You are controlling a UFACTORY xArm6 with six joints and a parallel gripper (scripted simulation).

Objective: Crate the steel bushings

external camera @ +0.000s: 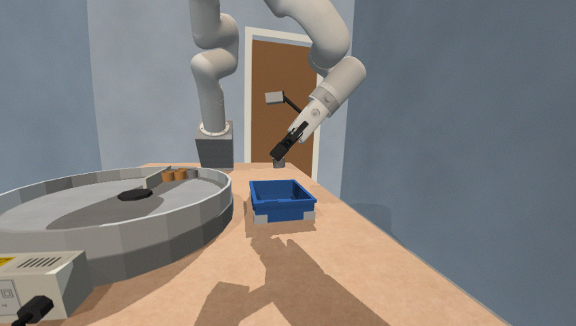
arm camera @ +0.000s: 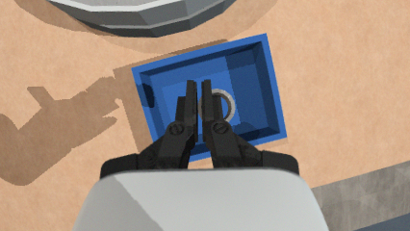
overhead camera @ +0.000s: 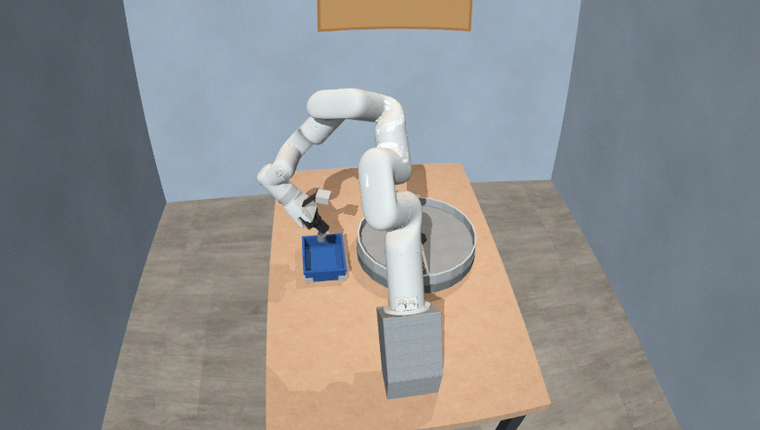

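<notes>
Now: the blue crate 130 mm below my hand and 10 mm behind it. From my hand the other things lie so: turning table (320 mm to the right, 100 mm below, 80 mm ahead).
</notes>
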